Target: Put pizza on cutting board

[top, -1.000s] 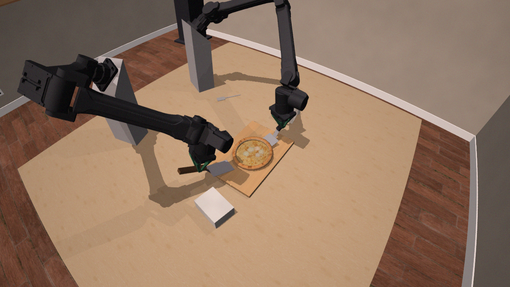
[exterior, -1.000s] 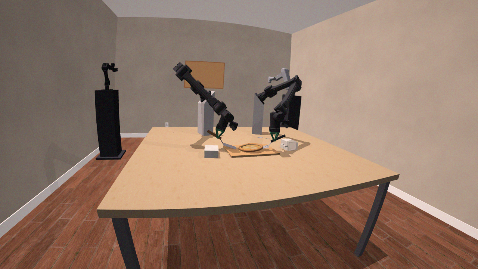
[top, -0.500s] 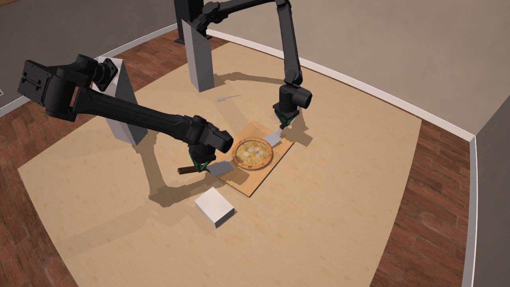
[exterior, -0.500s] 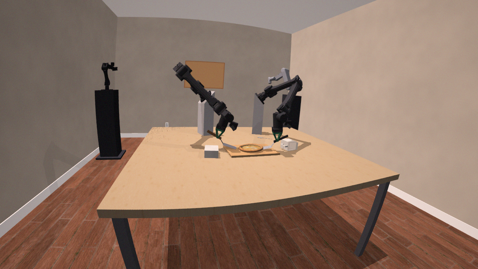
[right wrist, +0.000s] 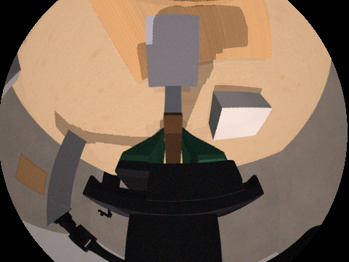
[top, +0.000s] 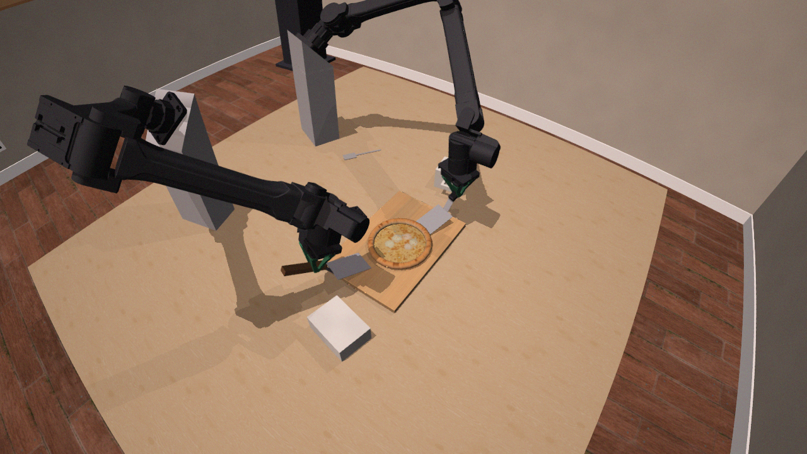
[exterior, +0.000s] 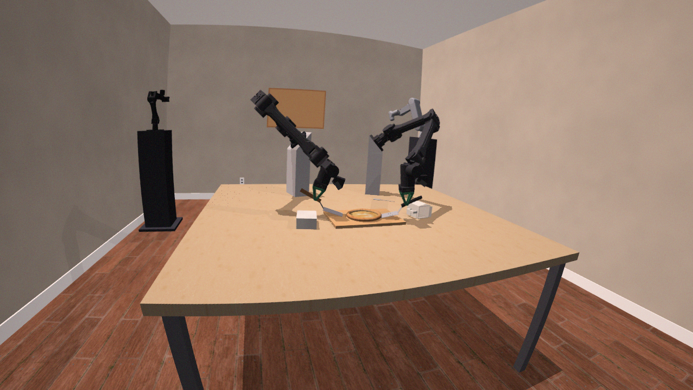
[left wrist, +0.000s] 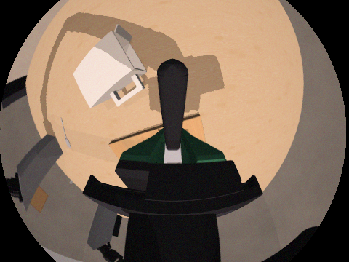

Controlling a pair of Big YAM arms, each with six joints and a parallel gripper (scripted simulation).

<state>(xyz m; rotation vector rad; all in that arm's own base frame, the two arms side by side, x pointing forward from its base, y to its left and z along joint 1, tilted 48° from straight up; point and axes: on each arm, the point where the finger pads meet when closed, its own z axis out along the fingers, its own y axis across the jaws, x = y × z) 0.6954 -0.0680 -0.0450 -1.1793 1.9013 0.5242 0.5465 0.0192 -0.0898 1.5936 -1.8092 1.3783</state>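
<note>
Right now my right hand is 30 mm to the right of the brown-handled turner, 20 mm above it and 10 mm short of it. From my right hand the other things lie so: wooden cutting board 230 mm to the left, 80 mm below, 80 mm ahead; then white holder 550 mm to the left, 90 mm ahead, 60 mm below; then pizza 230 mm to the left, 90 mm ahead, 70 mm below.
</note>
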